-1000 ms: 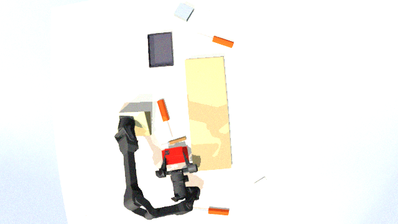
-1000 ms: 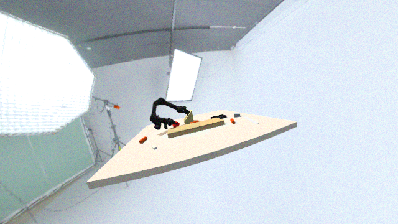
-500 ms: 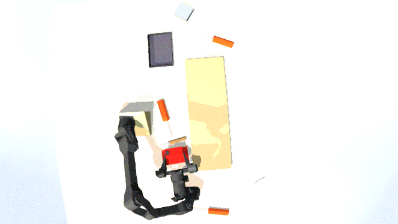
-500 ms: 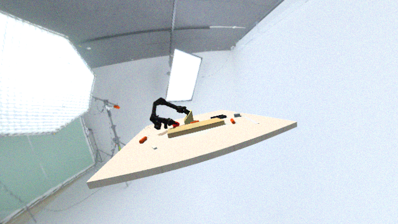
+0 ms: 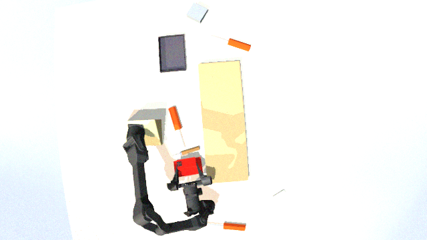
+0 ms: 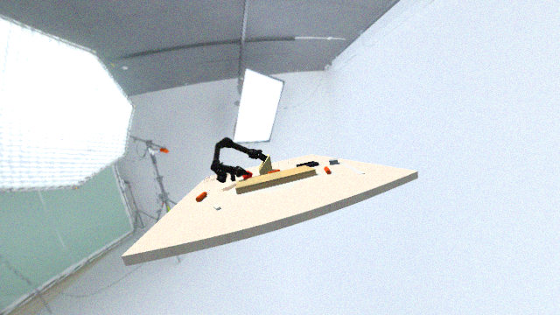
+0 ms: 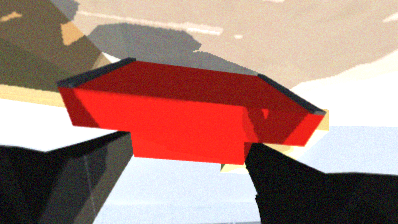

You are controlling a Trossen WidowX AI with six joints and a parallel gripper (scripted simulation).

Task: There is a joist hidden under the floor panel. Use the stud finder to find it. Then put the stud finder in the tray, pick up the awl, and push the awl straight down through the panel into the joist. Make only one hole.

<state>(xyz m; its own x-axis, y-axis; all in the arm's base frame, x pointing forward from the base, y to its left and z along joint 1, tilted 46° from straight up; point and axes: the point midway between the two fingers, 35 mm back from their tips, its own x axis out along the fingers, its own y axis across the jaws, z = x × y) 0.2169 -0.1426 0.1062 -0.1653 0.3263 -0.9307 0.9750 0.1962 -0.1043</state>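
Right now the red stud finder is 1 cm behind my gripper tip. The rest, counted from my gripper tip: dark grey tray (48 cm to the left, 9 cm behind, 5 cm below); pale grey block (68 cm to the left, 4 cm below, 2 cm ahead); awl (5 cm below, 4 cm to the left, 2 cm behind).
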